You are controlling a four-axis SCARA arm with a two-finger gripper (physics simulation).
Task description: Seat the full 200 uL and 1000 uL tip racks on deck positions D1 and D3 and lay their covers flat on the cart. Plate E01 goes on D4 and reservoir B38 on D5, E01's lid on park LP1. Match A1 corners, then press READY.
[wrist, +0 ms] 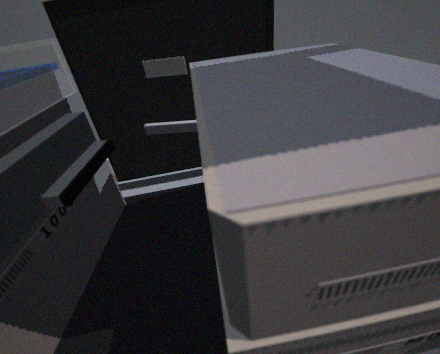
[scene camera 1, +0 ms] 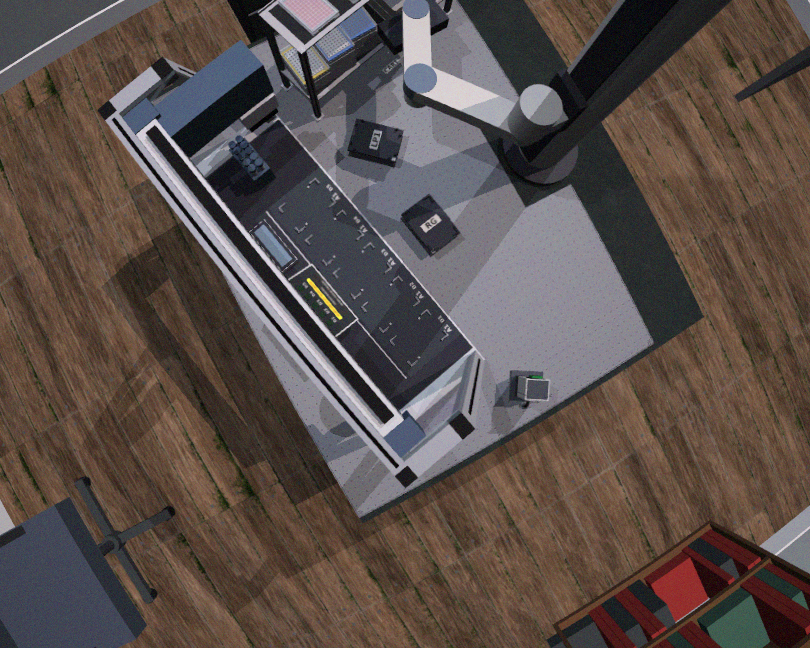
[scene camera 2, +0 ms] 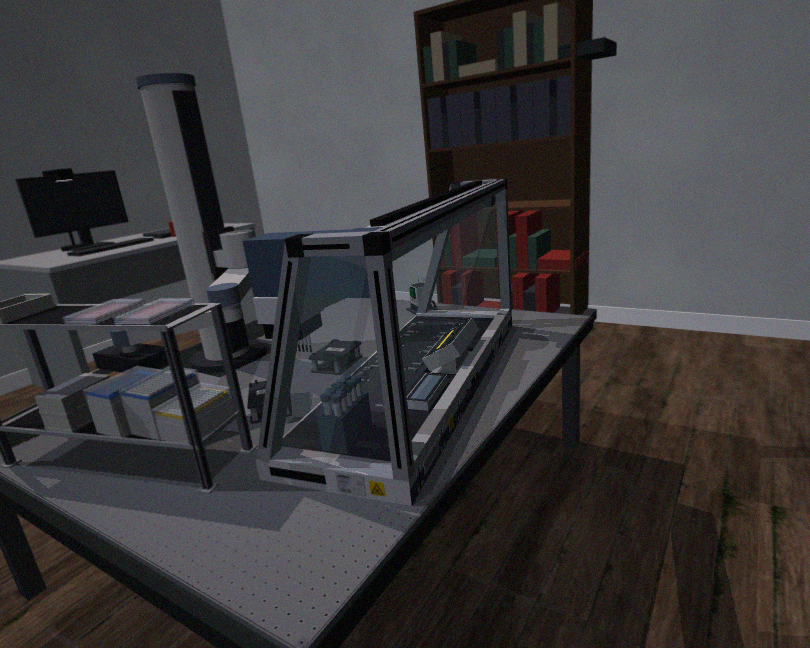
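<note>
My gripper (scene camera 1: 393, 35) (scene camera 2: 128, 356) is open beside the cart (scene camera 1: 312, 90) (scene camera 2: 181, 405); its fingertips are hidden in the scene views. In the wrist view, a dark grey box marked "100", its marking partly hidden, stands left, and a large pale box (wrist: 320, 180) fills the right. On the cart's lower shelf are a yellow-edged rack (scene camera 1: 305, 62) (scene camera 2: 192, 405) and blue-edged racks (scene camera 1: 334, 41) (scene camera 2: 158, 388). Pink plates (scene camera 2: 104, 310) lie on top; their labels cannot be read. The deck (scene camera 1: 341, 236) shows bare positions D1 to D5. Lid park LP1 (scene camera 1: 376, 140) bears no lid.
The framed enclosure (scene camera 2: 388, 364) surrounds the deck. A blue tube rack (scene camera 1: 249, 162) (scene camera 2: 344, 412) stands past D5. The RG stand (scene camera 1: 430, 225) is beside the deck. A small device with a green screen (scene camera 1: 532, 387) stands near the table edge. Grey boxes (scene camera 2: 64, 405) share the cart's lower shelf.
</note>
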